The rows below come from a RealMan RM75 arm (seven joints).
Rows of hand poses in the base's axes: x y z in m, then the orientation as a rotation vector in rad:
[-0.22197 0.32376 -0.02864 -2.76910 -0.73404 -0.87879]
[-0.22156 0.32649 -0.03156 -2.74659 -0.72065 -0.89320]
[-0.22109 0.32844 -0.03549 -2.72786 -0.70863 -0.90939]
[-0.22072 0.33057 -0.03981 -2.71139 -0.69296 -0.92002]
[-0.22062 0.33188 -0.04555 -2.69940 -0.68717 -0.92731]
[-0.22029 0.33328 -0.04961 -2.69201 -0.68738 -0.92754]
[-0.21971 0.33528 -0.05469 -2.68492 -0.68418 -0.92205]
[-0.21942 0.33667 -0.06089 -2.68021 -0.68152 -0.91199]
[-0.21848 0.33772 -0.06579 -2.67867 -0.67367 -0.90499]
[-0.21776 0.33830 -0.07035 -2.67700 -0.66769 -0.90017]
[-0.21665 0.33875 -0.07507 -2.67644 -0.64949 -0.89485]
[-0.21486 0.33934 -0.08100 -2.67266 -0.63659 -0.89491]
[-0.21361 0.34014 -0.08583 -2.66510 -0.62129 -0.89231]
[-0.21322 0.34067 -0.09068 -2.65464 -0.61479 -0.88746]
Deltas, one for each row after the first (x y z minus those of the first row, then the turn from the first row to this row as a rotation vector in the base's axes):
[0.00041 0.00273 -0.00292 0.02346 -0.00804 0.00024]
[0.00088 0.00468 -0.00685 0.04282 -0.01769 -0.00070]
[0.00125 0.00681 -0.01117 0.06224 -0.02328 -0.00396]
[0.00135 0.00812 -0.01691 0.07410 -0.02769 -0.00319]
[0.00168 0.00952 -0.02097 0.08036 -0.02784 -0.00003]
[0.00226 0.01152 -0.02605 0.08839 -0.02367 0.00187]
[0.00255 0.01291 -0.03225 0.09465 -0.01636 0.00370]
[0.00349 0.01396 -0.03715 0.09993 -0.01066 0.00084]
[0.00421 0.01454 -0.04171 0.10430 -0.00667 -0.00122]
[0.00532 0.01499 -0.04643 0.11266 -0.00110 -0.01066]
[0.00711 0.01558 -0.05236 0.12106 0.00017 -0.01651]
[0.00836 0.01638 -0.05719 0.13394 0.00357 -0.02188]
[0.00875 0.01691 -0.06204 0.14611 0.00771 -0.02071]

